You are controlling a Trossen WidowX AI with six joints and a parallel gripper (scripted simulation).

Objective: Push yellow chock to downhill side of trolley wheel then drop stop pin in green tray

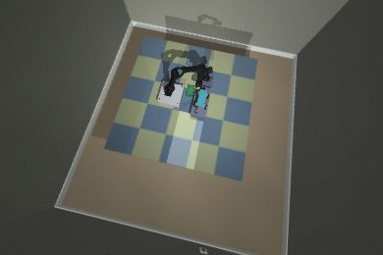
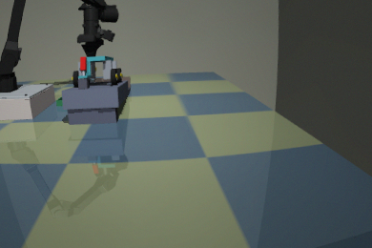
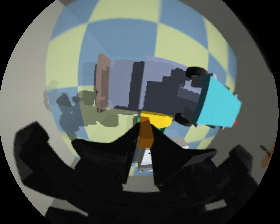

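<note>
Now: the red-headed stop pin 4 cm ahead of my gripper tip, 28 cm to the right of it and 1 cm above it. Round my gripper tip: green tray (8 cm behind, 6 cm to the right, 13 cm below); then yellow chock (2 cm to the right, 1 cm below); then trolley (6 cm ahead, 17 cm to the right, 1 cm below).
</note>
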